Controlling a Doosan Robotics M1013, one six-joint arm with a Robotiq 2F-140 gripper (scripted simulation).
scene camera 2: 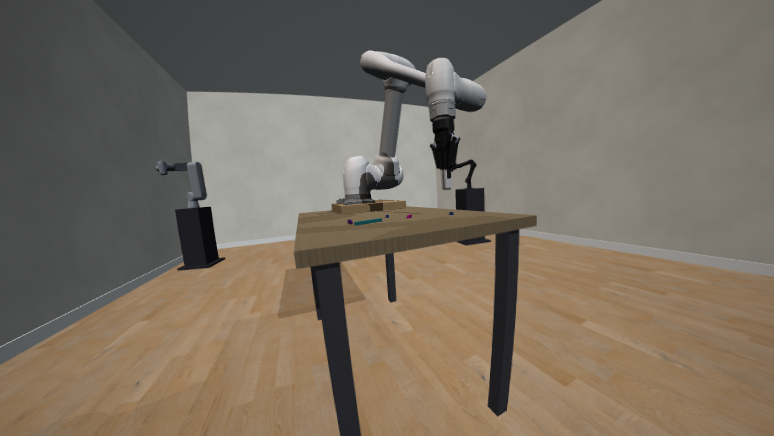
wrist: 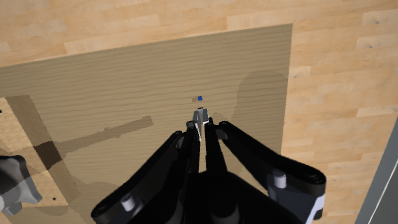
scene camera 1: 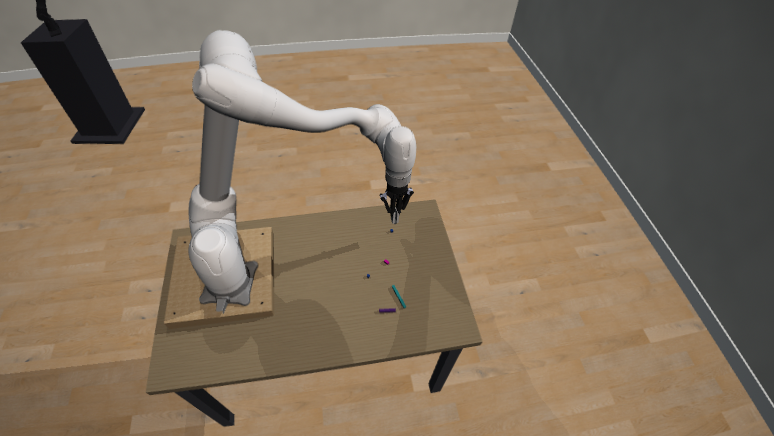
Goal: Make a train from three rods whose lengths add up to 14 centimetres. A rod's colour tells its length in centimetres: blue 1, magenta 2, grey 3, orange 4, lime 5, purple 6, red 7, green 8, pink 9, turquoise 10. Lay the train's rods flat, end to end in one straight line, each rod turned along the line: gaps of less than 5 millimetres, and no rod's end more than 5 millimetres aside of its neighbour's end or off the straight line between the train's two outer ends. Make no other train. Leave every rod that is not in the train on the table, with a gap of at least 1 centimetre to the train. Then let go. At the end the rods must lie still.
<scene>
In view: the gripper (scene camera 2: 446, 188).
The gripper is seen too in the wrist view (wrist: 202, 116).
</scene>
